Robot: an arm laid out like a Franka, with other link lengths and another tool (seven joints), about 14 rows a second.
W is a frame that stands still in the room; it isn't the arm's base.
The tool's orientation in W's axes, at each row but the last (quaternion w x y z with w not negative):
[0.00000 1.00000 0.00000 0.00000]
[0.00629 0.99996 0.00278 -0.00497]
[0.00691 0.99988 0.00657 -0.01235]
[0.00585 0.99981 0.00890 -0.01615]
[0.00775 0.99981 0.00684 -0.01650]
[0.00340 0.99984 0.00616 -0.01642]
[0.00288 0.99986 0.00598 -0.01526]
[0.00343 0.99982 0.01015 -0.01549]
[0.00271 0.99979 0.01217 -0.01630]
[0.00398 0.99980 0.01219 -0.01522]
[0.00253 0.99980 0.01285 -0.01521]
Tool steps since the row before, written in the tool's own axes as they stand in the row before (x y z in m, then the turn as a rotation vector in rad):
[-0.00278 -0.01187 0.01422 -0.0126 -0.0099 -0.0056]
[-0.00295 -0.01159 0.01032 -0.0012 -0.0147 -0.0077]
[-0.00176 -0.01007 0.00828 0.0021 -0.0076 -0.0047]
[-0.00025 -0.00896 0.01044 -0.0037 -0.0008 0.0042]
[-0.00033 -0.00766 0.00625 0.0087 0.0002 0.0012]
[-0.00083 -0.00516 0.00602 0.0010 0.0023 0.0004]
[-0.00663 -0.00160 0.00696 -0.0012 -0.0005 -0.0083]
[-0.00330 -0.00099 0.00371 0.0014 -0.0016 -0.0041]
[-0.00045 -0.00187 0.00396 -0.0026 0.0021 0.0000]
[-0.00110 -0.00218 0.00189 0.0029 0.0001 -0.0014]
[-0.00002 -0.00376 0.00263 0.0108 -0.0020 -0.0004]
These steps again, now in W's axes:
[-0.00278 0.01187 -0.01422 -0.0126 0.0099 0.0056]
[-0.00312 0.01144 -0.01043 -0.0012 0.0148 0.0075]
[-0.00210 0.00993 -0.00837 0.0021 0.0077 0.0045]
[-0.00075 0.00883 -0.01053 -0.0038 0.0007 -0.0041]
[-0.00064 0.00756 -0.00635 0.0087 -0.0001 -0.0015]
[-0.00109 0.00511 -0.00602 0.0010 -0.0023 -0.0004]
[-0.00686 0.00148 -0.00676 -0.0010 0.0005 0.0083]
[-0.00343 0.00090 -0.00361 0.0015 0.0017 0.0040]
[-0.00062 0.00184 -0.00395 -0.0025 -0.0022 0.0001]
[-0.00121 0.00214 -0.00187 0.0029 0.0000 0.0013]
[-0.00020 0.00374 -0.00265 0.0108 0.0023 0.0001]

